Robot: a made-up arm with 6 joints. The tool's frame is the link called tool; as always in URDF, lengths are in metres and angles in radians.
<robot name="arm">
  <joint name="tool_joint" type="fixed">
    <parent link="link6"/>
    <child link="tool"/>
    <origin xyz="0 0 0" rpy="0 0 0"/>
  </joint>
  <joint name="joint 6" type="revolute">
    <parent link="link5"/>
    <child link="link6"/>
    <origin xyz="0 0 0.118" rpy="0 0 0"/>
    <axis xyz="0 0 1"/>
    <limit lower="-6.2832" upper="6.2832" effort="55" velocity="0.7"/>
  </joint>
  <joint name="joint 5" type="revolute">
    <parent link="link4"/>
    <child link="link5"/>
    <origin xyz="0 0 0" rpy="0 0 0"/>
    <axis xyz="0 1 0"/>
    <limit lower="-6.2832" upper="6.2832" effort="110" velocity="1.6"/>
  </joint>
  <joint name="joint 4" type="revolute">
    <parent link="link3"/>
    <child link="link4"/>
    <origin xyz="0 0 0.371" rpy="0 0 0"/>
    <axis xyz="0 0 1"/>
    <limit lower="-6.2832" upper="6.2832" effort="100" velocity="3"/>
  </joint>
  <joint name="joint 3" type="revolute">
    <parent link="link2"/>
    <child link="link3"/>
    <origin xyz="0 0 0.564" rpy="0 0 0"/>
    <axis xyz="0 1 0"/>
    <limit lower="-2.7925" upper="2.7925" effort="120" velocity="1.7"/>
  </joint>
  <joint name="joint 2" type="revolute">
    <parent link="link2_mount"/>
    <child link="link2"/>
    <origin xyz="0 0.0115 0" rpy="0 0 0"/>
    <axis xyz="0 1 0"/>
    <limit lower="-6.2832" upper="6.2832" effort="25" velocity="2.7"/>
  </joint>
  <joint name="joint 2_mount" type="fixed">
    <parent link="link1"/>
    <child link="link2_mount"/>
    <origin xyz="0 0.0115 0" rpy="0 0 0"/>
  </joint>
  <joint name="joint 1" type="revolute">
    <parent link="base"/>
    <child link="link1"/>
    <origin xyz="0 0 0.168" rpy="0 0 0"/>
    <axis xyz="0 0 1"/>
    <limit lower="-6.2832" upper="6.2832" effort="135" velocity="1.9"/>
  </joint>
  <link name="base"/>
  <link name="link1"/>
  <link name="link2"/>
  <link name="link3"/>
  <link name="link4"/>
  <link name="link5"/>
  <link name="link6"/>
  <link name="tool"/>
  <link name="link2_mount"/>
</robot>
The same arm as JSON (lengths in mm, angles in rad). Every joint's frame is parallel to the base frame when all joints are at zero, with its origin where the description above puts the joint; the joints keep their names.
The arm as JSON. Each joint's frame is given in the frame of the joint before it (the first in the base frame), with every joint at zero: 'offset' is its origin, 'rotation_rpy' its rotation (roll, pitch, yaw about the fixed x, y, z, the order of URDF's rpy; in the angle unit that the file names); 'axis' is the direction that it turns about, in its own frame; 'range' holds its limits. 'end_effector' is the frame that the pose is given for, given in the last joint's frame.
{"length_unit": "mm", "angle_unit": "rad", "chain": [
  {"id": "joint 1", "offset": [0.0, 0.0, 168.0], "rotation_rpy": [0.0, 0.0, 0.0], "axis": [0.0, 0.0, 1.0], "range": [-6.2832, 6.2832]},
  {"id": "joint 2", "offset": [0.0, 23.0, 0.0], "rotation_rpy": [0.0, 0.0, 0.0], "axis": [0.0, 1.0, 0.0], "range": [-6.2832, 6.2832]},
  {"id": "joint 3", "offset": [0.0, 0.0, 564.0], "rotation_rpy": [0.0, 0.0, 0.0], "axis": [0.0, 1.0, 0.0], "range": [-2.7925, 2.7925]},
  {"id": "joint 4", "offset": [0.0, 0.0, 371.0], "rotation_rpy": [0.0, 0.0, 0.0], "axis": [0.0, 0.0, 1.0], "range": [-6.2832, 6.2832]},
  {"id": "joint 5", "offset": [0.0, 0.0, 0.0], "rotation_rpy": [0.0, 0.0, 0.0], "axis": [0.0, 1.0, 0.0], "range": [-6.2832, 6.2832]},
  {"id": "joint 6", "offset": [0.0, 0.0, 118.0], "rotation_rpy": [0.0, 0.0, 0.0], "axis": [0.0, 0.0, 1.0], "range": [-6.2832, 6.2832]}
], "end_effector": {"offset": [0.0, 0.0, 0.0], "rotation_rpy": [0.0, 0.0, 0.0]}}

